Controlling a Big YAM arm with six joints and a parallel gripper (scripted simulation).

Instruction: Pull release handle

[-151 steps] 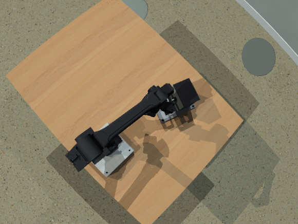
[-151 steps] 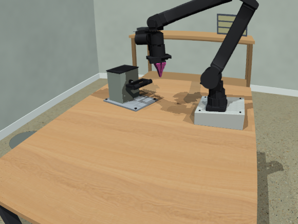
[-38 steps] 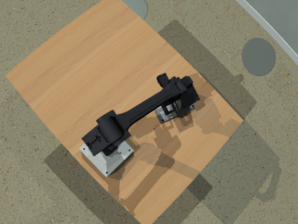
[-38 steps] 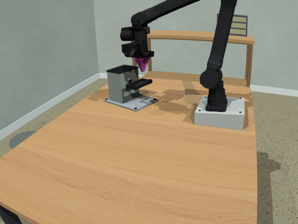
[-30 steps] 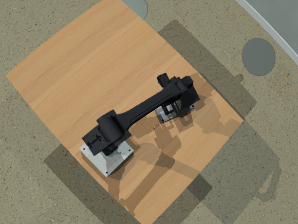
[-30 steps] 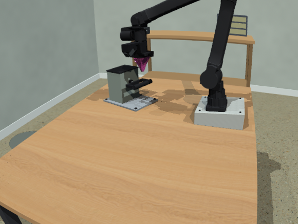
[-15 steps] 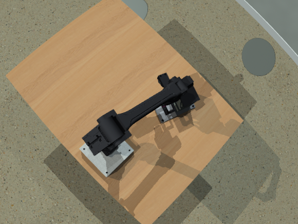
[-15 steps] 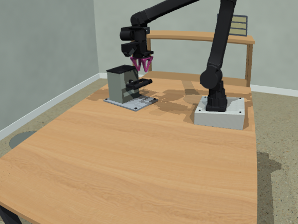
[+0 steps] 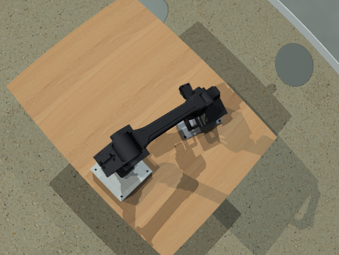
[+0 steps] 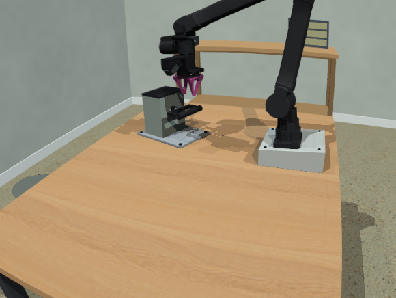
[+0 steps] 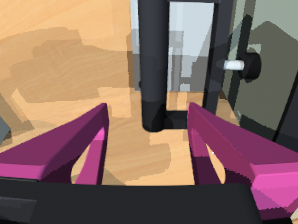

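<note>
Right now the release handle grip is 70 mm below my hand, 50 mm ahead of it and 20 mm to the right of it. The rest, counted from my hand: grey baseplate (180 mm below, 90 mm ahead, 30 mm to the right).
</note>
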